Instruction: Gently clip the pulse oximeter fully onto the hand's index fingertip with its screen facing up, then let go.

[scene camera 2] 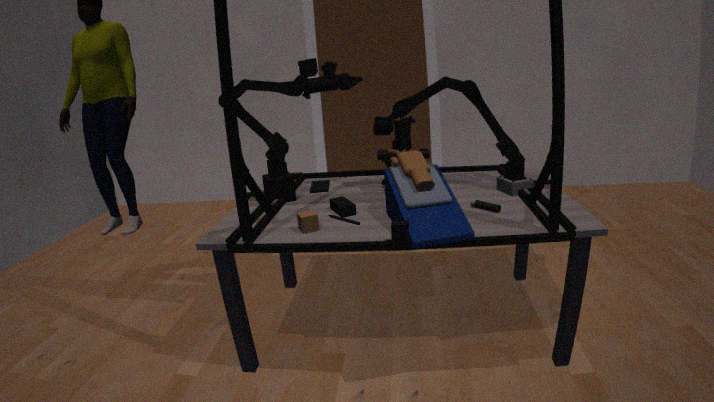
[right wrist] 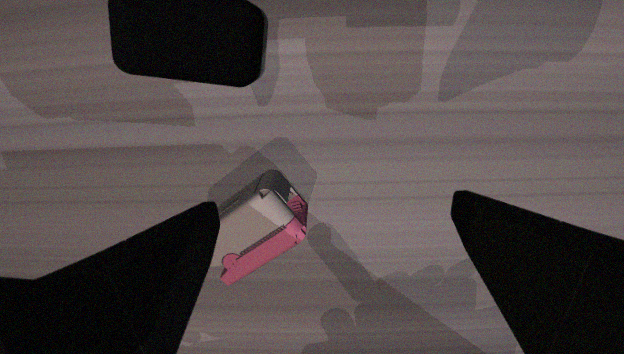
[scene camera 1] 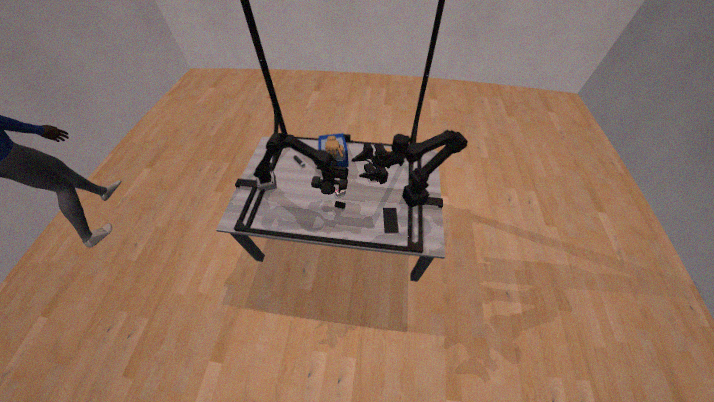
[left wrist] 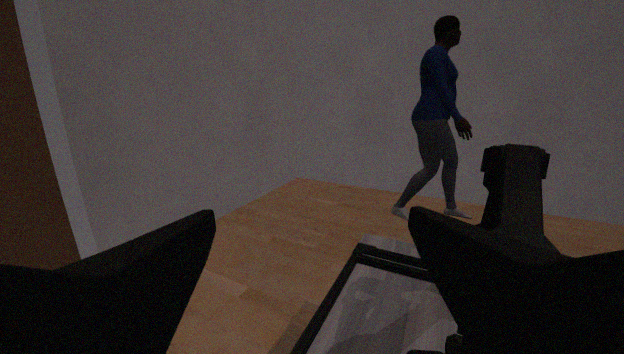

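Where they show: left gripper, between the fingertips: (scene camera 2: 357,79) (scene camera 1: 355,168) (left wrist: 313,218); right gripper, between the fingertips: (right wrist: 335,208); left arm's base, origin of its link: (scene camera 2: 277,175) (scene camera 1: 416,190); right arm's base, origin of its link: (scene camera 2: 515,178) (scene camera 1: 265,178).
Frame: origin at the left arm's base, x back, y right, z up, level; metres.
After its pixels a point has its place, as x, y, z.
The pulse oximeter (scene camera 1: 340,191) @[-0.373, 0.191, -0.063] (right wrist: 260,255) @[-0.375, 0.208, -0.063], white and dark with a pink side, lies on the table. In the right wrist view it is between my right gripper's fingertips, close to the finger at picture left, whose tip covers part of it. My right gripper (right wrist: 335,208) @[-0.424, 0.191, -0.041] is open, pointing down above it and holding nothing. My left gripper (scene camera 1: 357,168) @[-0.350, 0.000, 0.325] (scene camera 2: 360,80) @[-0.350, 0.000, 0.325] (left wrist: 313,218) @[-0.350, 0.000, 0.325] is open and empty, raised high above the table. The tan hand (scene camera 1: 334,145) @[-0.325, 0.399, 0.090] (scene camera 2: 415,167) @[-0.314, 0.467, 0.064] rests on a grey pad on the blue wedge (scene camera 2: 435,226) @[-0.268, 0.641, -0.055]. Its index fingertip cannot be made out.
A black block (scene camera 1: 340,204) @[-0.402, 0.107, -0.063] (right wrist: 190,42) @[-0.407, 0.117, -0.062] lies near the oximeter. A dark flat slab (scene camera 1: 390,220) @[-0.184, -0.074, -0.087] (scene camera 2: 320,186) @[-0.178, -0.050, -0.087], a dark cylinder (scene camera 1: 299,161) @[-0.534, 0.518, -0.073] (scene camera 2: 486,206) @[-0.526, 0.542, -0.078], a black box (scene camera 2: 342,206) @[-0.130, 0.321, -0.060], a pen (scene camera 2: 345,219) @[-0.120, 0.365, -0.088] and a wooden cube (scene camera 2: 308,222) @[0.004, 0.391, -0.063] are on the table. Black frame posts stand at its sides.
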